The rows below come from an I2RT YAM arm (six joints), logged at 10 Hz.
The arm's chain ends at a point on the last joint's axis. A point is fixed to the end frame.
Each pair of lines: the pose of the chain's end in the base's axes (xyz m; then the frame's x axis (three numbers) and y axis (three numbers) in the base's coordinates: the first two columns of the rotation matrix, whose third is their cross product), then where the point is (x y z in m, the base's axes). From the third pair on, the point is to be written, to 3 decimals.
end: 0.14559, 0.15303, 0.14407, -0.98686, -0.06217, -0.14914, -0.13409, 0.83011, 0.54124
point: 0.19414 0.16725 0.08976
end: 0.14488, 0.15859, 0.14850, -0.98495, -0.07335, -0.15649, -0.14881, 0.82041, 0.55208
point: 0.19358 0.17424 0.09472
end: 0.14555, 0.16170, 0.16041, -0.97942, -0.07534, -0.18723, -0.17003, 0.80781, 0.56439
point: 0.196 0.179 0.108
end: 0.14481, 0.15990, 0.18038, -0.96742, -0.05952, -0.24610, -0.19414, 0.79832, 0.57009
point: 0.198 0.177 0.132
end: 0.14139, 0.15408, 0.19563, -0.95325, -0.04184, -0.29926, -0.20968, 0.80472, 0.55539
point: 0.198 0.170 0.150
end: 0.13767, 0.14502, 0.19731, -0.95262, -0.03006, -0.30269, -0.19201, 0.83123, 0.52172
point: 0.195 0.158 0.151
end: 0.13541, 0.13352, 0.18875, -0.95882, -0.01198, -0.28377, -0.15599, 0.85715, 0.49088
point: 0.192 0.143 0.141
